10 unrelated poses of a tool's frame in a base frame.
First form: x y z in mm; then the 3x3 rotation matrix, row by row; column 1 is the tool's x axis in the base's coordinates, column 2 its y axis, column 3 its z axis. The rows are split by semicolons.
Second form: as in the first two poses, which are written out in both.
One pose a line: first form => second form
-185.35 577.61 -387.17; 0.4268 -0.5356 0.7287; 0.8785 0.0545 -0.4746; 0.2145 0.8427 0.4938 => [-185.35 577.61 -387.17 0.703 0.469 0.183 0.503]
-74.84 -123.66 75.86; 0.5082 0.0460 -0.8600; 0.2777 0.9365 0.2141; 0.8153 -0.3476 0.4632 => [-74.84 -123.66 75.86 0.853 -0.165 -0.491 0.068]
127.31 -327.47 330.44; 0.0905 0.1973 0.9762; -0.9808 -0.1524 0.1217; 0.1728 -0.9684 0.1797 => [127.31 -327.47 330.44 0.529 -0.516 0.380 -0.557]
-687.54 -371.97 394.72; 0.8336 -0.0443 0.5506; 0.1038 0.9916 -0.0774; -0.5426 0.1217 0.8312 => [-687.54 -371.97 394.72 0.956 0.052 0.286 0.039]
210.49 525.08 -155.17; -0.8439 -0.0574 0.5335; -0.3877 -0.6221 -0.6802; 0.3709 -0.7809 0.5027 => [210.49 525.08 -155.17 0.096 -0.262 0.424 -0.861]
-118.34 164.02 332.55; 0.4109 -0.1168 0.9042; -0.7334 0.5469 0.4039; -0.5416 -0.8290 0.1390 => [-118.34 164.02 332.55 0.724 -0.426 0.499 -0.213]
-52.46 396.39 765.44; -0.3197 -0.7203 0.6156; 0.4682 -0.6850 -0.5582; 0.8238 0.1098 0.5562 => [-52.46 396.39 765.44 0.371 0.450 -0.140 0.800]
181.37 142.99 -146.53; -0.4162 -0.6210 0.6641; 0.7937 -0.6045 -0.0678; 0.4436 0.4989 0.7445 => [181.37 142.99 -146.53 0.425 0.333 0.130 0.831]
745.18 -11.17 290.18; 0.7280 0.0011 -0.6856; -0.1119 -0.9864 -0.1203; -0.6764 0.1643 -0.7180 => [745.18 -11.17 290.18 0.077 0.926 -0.030 -0.368]
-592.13 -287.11 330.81; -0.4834 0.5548 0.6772; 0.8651 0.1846 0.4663; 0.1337 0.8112 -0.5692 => [-592.13 -287.11 330.81 0.182 0.475 0.748 0.427]
